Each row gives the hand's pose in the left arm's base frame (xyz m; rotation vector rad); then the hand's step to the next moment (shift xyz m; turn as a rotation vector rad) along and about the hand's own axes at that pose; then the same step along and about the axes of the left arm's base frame.
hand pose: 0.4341 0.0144 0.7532 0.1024 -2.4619 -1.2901
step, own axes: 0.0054 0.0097 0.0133 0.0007 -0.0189 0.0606
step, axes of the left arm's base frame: -0.0087 0.0148 0.0024 -0.0235 0.0362 -0.0465
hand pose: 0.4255 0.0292 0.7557 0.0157 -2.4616 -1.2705
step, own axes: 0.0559 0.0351 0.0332 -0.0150 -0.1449 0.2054
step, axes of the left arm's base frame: -0.0575 0.0371 0.0280 -0.0760 0.0779 -0.2271
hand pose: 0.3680 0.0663 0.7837 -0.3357 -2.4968 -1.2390
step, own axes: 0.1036 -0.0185 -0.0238 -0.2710 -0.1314 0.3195
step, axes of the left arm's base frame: -0.0970 -0.0236 0.0409 0.1419 0.1616 -0.3828
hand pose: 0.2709 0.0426 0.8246 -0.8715 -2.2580 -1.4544
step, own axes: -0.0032 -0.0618 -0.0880 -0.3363 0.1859 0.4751
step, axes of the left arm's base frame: -0.0425 -0.0985 -0.0074 0.4049 0.3749 -0.2625
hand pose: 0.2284 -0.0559 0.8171 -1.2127 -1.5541 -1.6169
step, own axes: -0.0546 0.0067 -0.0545 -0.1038 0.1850 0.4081
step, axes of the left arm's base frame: 0.0171 -0.0637 -0.0406 0.2932 0.3509 -0.0492
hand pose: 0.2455 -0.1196 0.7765 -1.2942 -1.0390 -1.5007
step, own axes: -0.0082 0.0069 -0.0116 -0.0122 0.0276 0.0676
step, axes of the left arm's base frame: 0.0042 -0.0122 -0.0091 0.0453 0.0585 -0.0033
